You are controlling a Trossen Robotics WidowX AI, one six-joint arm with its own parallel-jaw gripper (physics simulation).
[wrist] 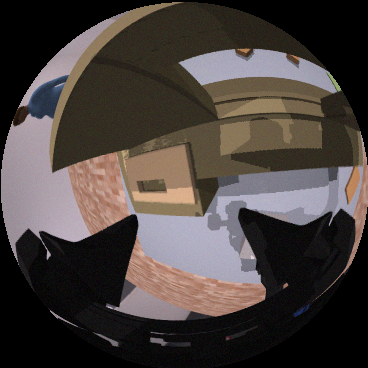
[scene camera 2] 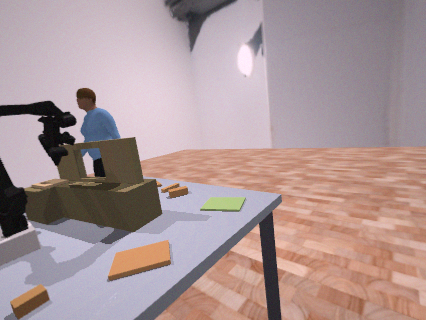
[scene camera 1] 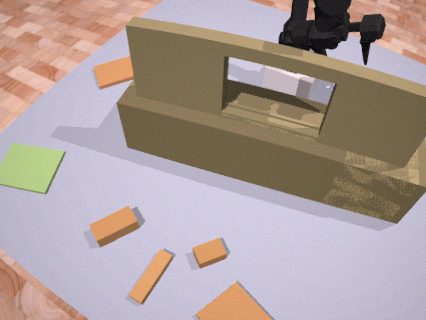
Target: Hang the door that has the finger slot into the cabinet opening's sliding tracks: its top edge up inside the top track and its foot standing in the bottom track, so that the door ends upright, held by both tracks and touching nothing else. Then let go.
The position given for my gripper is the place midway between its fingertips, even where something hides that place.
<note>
My gripper (scene camera 1: 346, 64) is open, holding nothing. Also in view: a tan door (wrist: 172, 163). A green sheet (scene camera 1: 35, 167) rests on the table. I also see an olive cabinet (scene camera 1: 355, 153).
My gripper also shows in the wrist view (wrist: 188, 217) and in scene camera 2 (scene camera 2: 53, 161). The olive cabinet shows as well in the wrist view (wrist: 127, 93) and in scene camera 2 (scene camera 2: 123, 200). Scene camera 1 misses the tan door, which is hidden by the olive cabinet.
</note>
